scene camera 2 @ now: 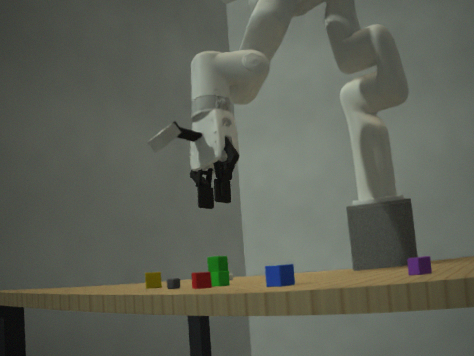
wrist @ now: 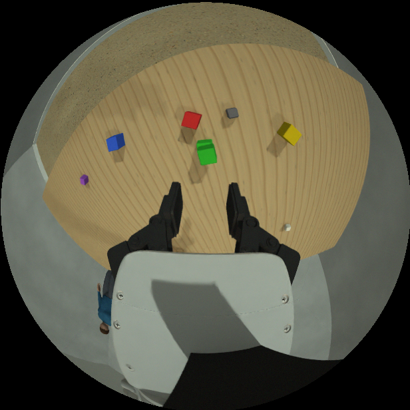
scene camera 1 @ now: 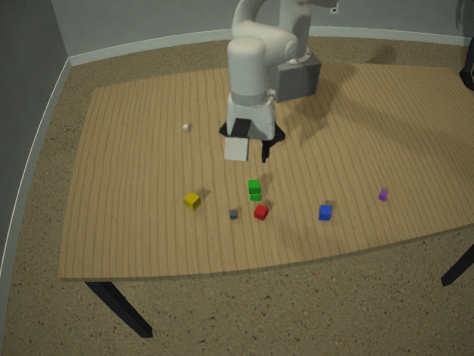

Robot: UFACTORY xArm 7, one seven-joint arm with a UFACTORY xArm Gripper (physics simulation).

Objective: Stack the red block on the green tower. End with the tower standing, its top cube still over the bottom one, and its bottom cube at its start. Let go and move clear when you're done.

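Seen in the pictures: gripper, fingertip midpoint: [scene camera 2: 214, 205] [scene camera 1: 253, 157]; arm's base, origin of the base link: [scene camera 2: 378, 202].
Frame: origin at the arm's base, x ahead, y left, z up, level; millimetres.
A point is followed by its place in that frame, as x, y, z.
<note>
The green tower is two cubes. Its top cube [scene camera 1: 254, 186] {396, -256, -107} [scene camera 2: 217, 263] {402, -247, -119} [wrist: 207, 155] sits on the bottom cube [scene camera 1: 255, 197] {404, -255, -142} [scene camera 2: 220, 278] {405, -242, -145} [wrist: 204, 143] and is shifted a little to one side, toward the robot base. The red block [scene camera 1: 261, 212] {457, -257, -133} [scene camera 2: 201, 280] {460, -249, -146} [wrist: 191, 120] lies on the table beside the tower, on the side away from the robot base, apart from it. My gripper [scene camera 2: 214, 204] {385, -255, -15} [wrist: 204, 193] is open and empty, high above the table and back from the tower toward the robot base. In scene camera 1 the wrist camera housing hides one finger.
A small grey cube [scene camera 1: 233, 214] {437, -322, -141} [scene camera 2: 173, 283] {440, -315, -149} [wrist: 232, 113] lies near the red block. A yellow cube [scene camera 1: 192, 200] {375, -408, -129} [scene camera 2: 153, 280] {377, -399, -144} [wrist: 289, 133], a blue cube [scene camera 1: 325, 212] {510, -108, -130} [scene camera 2: 279, 275] {521, -98, -144} [wrist: 115, 142], a purple cube [scene camera 1: 383, 195] {513, 78, -138} [scene camera 2: 419, 265] {521, 85, -147} [wrist: 84, 179] and a small white cube [scene camera 1: 186, 127] {99, -371, -143} [wrist: 287, 227] stand farther off.
</note>
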